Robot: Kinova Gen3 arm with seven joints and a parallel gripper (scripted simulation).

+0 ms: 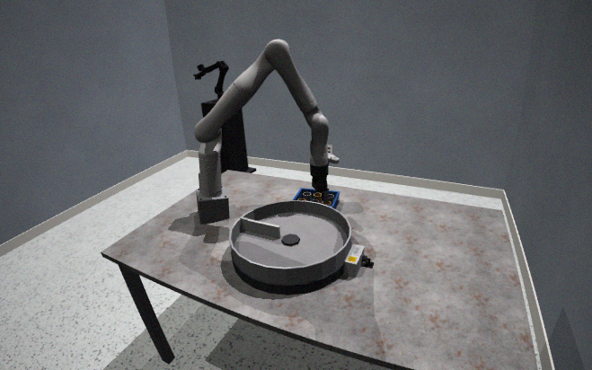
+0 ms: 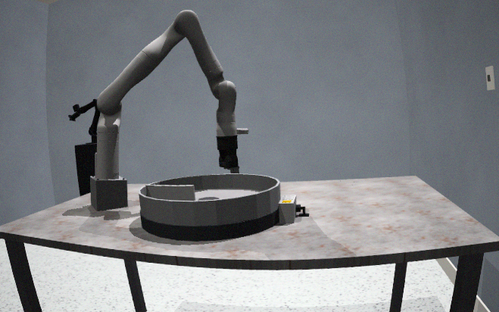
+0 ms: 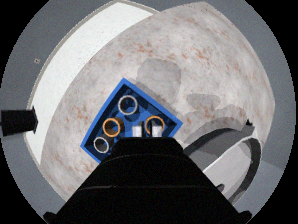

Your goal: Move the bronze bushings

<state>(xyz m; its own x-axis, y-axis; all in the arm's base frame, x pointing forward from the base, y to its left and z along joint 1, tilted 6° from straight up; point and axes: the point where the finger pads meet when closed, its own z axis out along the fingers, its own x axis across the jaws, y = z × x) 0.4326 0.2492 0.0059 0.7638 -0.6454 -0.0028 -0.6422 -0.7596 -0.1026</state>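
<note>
My gripper is now 5 cm past the blue crate, 4 cm above it and 1 cm to the right of it. The rest, counted from my hand: grey turntable disc (33 cm to the right, 3 cm ahead, 1 cm below).
</note>
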